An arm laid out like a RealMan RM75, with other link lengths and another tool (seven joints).
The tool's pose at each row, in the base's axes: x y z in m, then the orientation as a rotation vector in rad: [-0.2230 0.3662 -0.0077 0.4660 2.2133 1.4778]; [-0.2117 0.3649 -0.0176 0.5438 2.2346 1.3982]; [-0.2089 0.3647 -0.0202 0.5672 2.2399 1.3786]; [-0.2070 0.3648 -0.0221 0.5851 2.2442 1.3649]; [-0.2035 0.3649 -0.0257 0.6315 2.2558 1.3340]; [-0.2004 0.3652 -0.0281 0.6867 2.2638 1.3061]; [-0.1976 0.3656 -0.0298 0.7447 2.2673 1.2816]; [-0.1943 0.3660 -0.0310 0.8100 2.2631 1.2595]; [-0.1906 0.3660 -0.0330 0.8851 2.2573 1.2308]
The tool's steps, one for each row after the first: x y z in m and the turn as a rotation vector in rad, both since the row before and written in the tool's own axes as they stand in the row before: [-0.0086 -0.0093 0.0083 0.0651 -0.0435 0.0251]; [-0.0020 -0.0022 0.0024 0.0171 -0.0111 0.0094]; [-0.0012 -0.0015 0.0019 0.0126 -0.0075 0.0078]; [-0.0022 -0.0028 0.0036 0.0307 -0.0162 0.0225]; [-0.0020 -0.0015 0.0031 0.0293 -0.0180 0.0295]; [-0.0017 -0.0008 0.0027 0.0262 -0.0189 0.0324]; [-0.0021 -0.0001 0.0028 0.0228 -0.0232 0.0378]; [-0.0026 -0.0007 0.0033 0.0278 -0.0276 0.0430]
